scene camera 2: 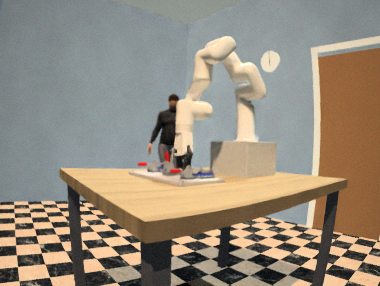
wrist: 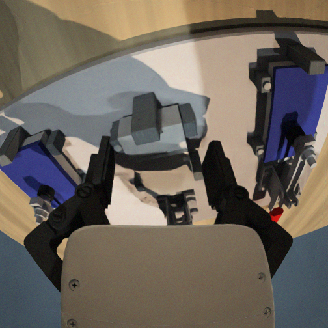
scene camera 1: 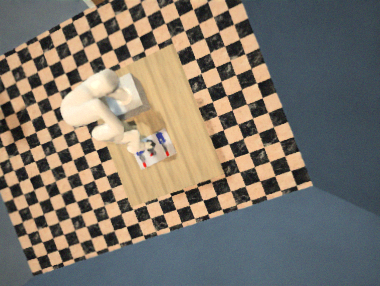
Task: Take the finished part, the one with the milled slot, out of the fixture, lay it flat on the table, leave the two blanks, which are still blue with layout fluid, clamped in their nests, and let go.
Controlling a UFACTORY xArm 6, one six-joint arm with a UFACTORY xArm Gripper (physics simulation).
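Pixels of known places: arm's base at its link origin: (scene camera 2: 245, 142) (scene camera 1: 124, 96).
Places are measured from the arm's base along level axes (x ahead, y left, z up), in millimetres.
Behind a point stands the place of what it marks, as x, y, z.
Note:
The fixture plate (wrist: 225, 100) (scene camera 1: 158, 160) {548, -36, -157} (scene camera 2: 146, 175) {555, -75, -158} lies on the table. In the wrist view, a blue blank (wrist: 27, 172) sits clamped in the left nest and another blue blank (wrist: 302, 92) in the right nest. The finished part, a grey block (wrist: 170, 141), is at the middle nest under a dark bar; it stands slightly skewed to the fingers. Its slot cannot be made out. My gripper (wrist: 160, 151) (scene camera 1: 150, 146) {396, -38, -143} (scene camera 2: 183, 162) is low over the middle nest, with wide-set fingers against the block's sides. The exact contact is partly hidden.
The middle clamp (wrist: 177, 206) stands close below the fingers in the wrist view; its red handle (scene camera 2: 167, 157) {486, -32, -83} is upright. Side clamps with red handles (scene camera 2: 142, 164) (scene camera 1: 167, 154) flank it. The robot's pedestal (scene camera 2: 243, 158) {121, 77, -80} stands on the table (scene camera 2: 280, 192) {372, 416, -171}; a person (scene camera 2: 165, 127) is behind.

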